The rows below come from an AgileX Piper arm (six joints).
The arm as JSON. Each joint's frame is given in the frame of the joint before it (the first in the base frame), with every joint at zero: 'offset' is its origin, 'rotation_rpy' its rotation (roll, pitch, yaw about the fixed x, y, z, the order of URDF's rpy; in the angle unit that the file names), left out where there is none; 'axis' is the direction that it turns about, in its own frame. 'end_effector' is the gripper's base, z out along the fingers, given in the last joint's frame.
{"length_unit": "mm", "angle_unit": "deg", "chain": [
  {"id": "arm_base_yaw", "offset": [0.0, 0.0, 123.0], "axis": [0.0, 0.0, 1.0]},
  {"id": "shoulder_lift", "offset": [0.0, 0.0, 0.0], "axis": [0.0, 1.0, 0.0]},
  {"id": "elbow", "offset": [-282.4, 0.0, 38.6], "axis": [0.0, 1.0, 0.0]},
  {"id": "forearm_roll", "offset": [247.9, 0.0, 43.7], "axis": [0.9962, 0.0, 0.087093]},
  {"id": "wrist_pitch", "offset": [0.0, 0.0, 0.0], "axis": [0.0, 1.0, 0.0]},
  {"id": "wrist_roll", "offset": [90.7, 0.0, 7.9], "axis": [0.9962, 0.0, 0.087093]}
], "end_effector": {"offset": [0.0, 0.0, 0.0], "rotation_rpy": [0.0, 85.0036, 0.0]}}
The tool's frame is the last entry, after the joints.
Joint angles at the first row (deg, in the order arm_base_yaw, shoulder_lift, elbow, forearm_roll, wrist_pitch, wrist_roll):
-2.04, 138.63, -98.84, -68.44, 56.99, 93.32
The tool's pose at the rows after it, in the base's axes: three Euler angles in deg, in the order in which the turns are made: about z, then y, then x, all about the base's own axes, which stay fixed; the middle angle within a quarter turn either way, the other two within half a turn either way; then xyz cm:
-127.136 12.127 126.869 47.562 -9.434 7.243
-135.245 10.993 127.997 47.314 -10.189 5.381
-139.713 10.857 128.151 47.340 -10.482 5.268
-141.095 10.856 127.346 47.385 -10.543 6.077
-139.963 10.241 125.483 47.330 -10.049 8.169
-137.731 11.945 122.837 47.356 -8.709 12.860
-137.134 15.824 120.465 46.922 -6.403 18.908
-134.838 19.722 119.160 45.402 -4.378 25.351
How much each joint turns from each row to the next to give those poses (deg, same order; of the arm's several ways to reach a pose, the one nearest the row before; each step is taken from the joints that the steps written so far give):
-0.86, 3.75, -0.02, -0.05, -1.07, -5.50
-1.05, 2.13, 0.00, 0.06, -1.26, -6.91
-0.37, 0.24, -0.29, 0.11, -0.23, -4.77
0.02, -0.84, -0.11, -0.16, 0.83, -2.15
0.85, -2.33, 0.00, 0.40, 3.02, -0.74
1.91, -5.42, 0.00, 0.06, 3.38, -1.61
3.02, -7.20, 0.00, 0.05, 2.74, -4.41
2.72, -8.14, 0.00, 1.10, 2.29, -4.11

